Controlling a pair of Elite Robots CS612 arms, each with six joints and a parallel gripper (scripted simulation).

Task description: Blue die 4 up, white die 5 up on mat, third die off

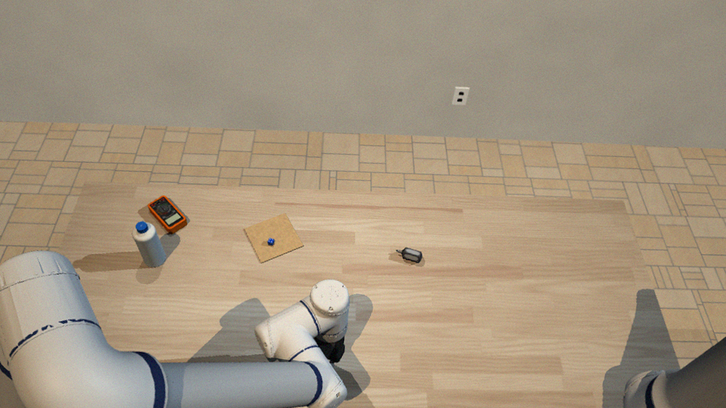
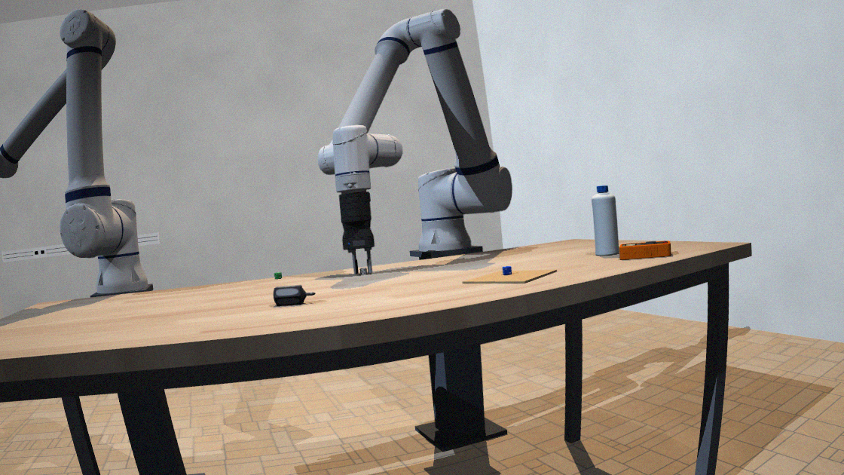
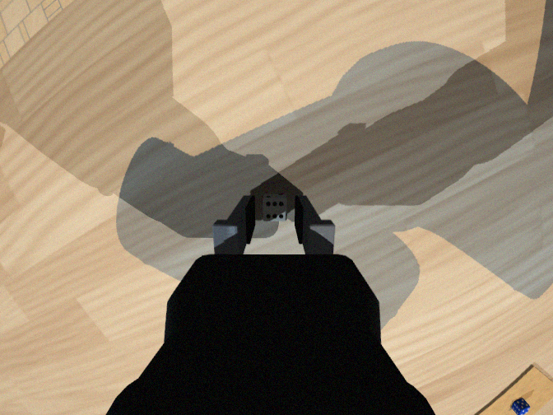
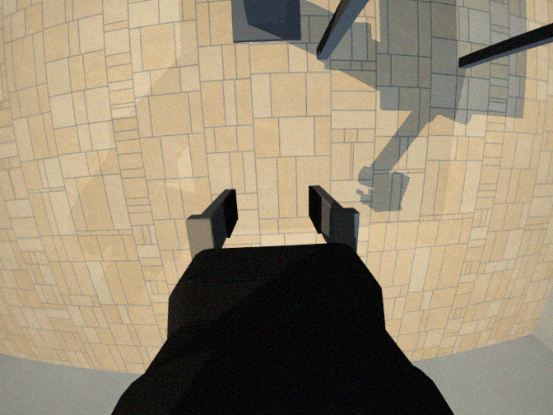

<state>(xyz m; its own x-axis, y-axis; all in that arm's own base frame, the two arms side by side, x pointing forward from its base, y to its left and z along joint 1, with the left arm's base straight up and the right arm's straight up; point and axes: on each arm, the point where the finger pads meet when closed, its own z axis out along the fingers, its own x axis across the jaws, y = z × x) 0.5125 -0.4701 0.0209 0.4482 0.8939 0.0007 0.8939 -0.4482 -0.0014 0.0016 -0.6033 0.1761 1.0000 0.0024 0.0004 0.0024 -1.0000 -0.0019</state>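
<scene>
My left hand is 1 cm above the white die. The rest, counted from my left hand: dark tool (33 cm ahead, 29 cm to the right); green die (18 cm to the right, 18 cm behind, 1 cm below); blue die (42 cm ahead, 13 cm to the left, 1 cm below).
</scene>
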